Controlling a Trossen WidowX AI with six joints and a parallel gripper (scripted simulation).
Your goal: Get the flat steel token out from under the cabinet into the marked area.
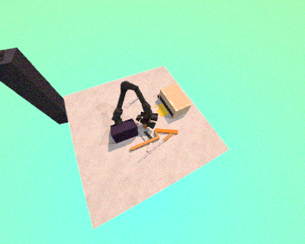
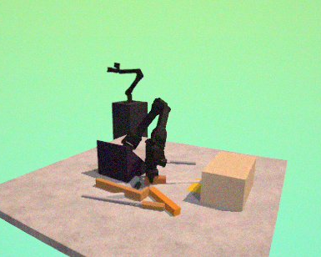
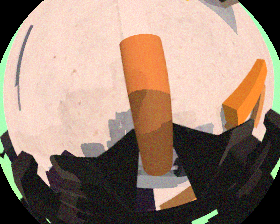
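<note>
My gripper tip is now 20 mm past the dark-handled tool and 70 mm to the left of it. Also, from my gripper tip: orange bar (180 mm ahead, 120 mm to the right).
</note>
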